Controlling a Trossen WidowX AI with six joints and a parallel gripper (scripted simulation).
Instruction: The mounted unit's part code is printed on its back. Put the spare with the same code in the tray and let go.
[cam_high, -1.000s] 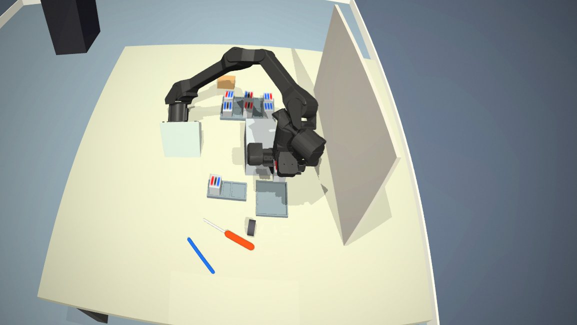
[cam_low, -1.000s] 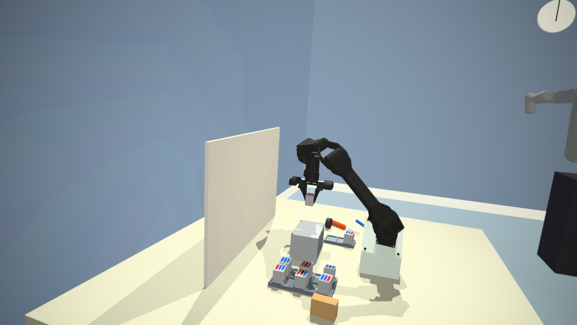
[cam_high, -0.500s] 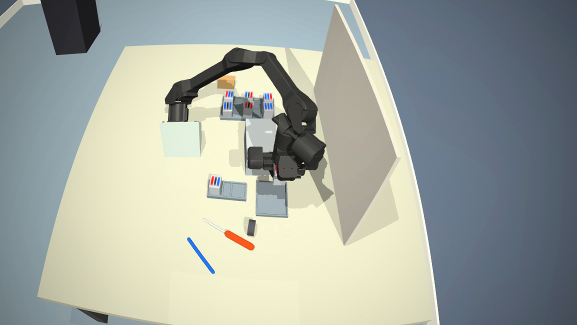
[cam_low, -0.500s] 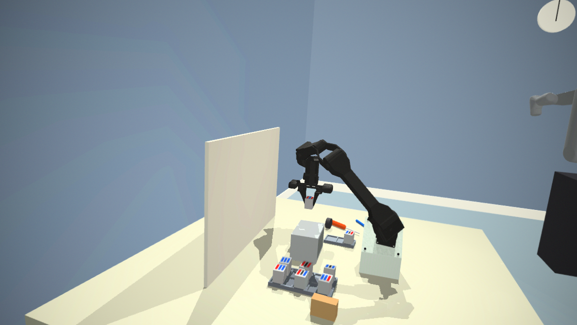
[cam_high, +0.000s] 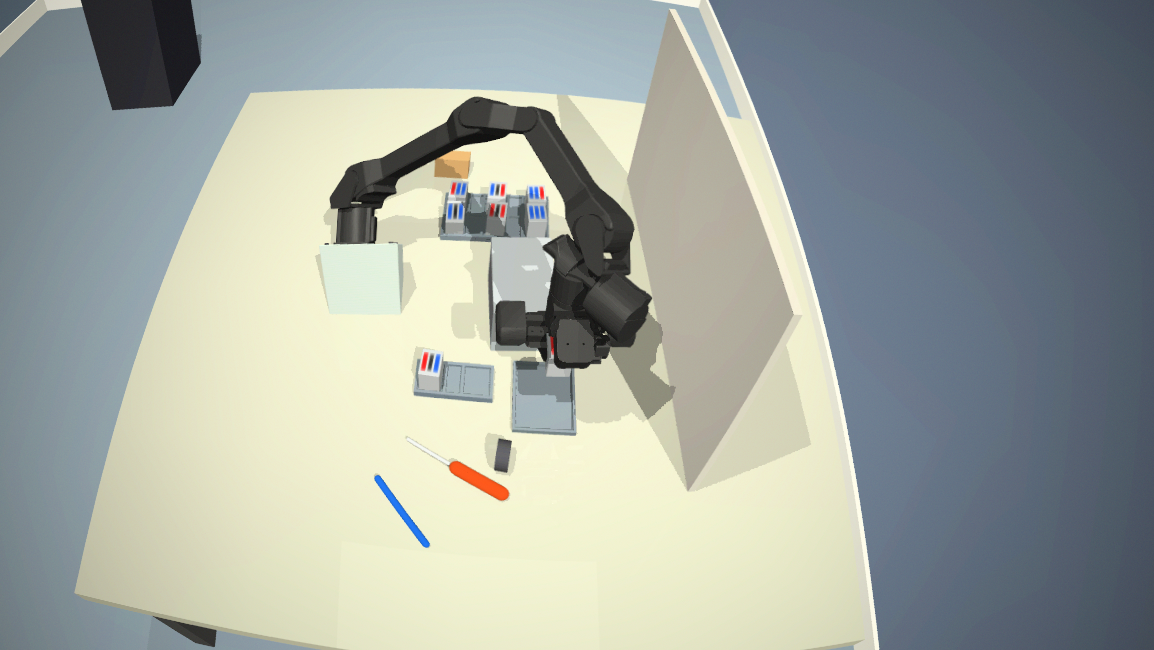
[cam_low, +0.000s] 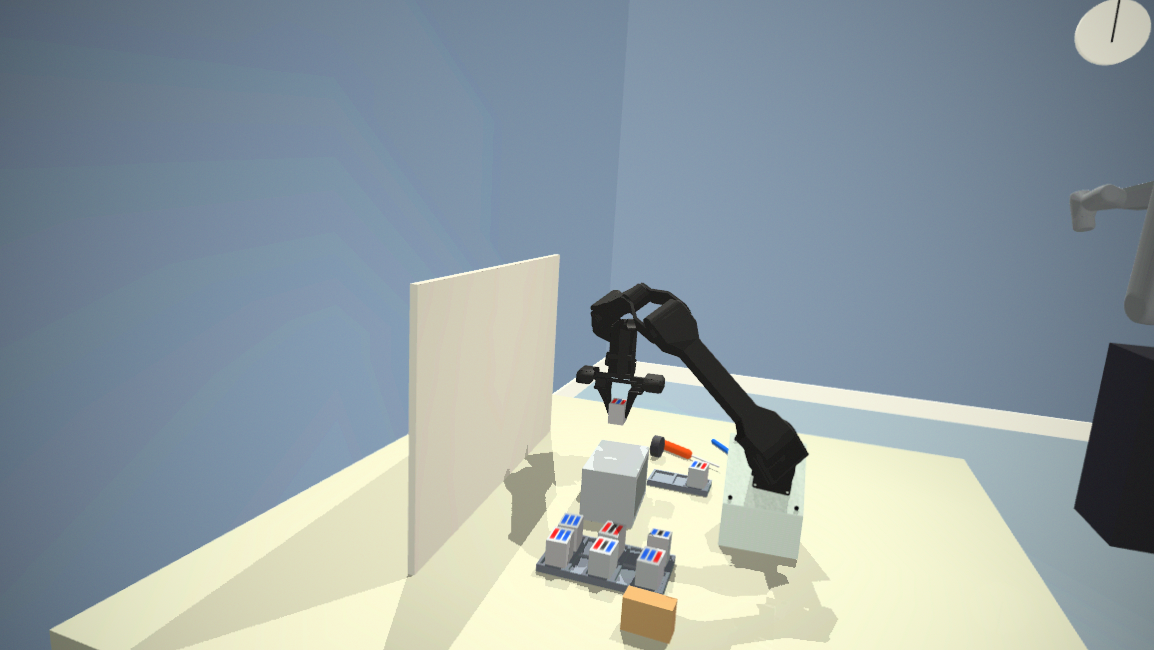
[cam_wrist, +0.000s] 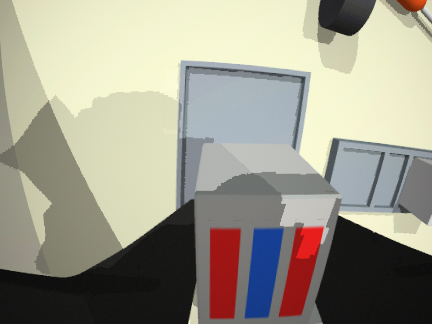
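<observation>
Now: the grey tray 12 cm below my gripper tip, 1 cm to the left of it and 1 cm behind it. Round my gripper tip: mounted unit 18 cm to the left, 7 cm below, 5 cm behind; then rack 15 cm behind, 11 cm below, 3 cm to the left; then black tape roll 11 cm to the right, 10 cm below, 7 cm behind.
</observation>
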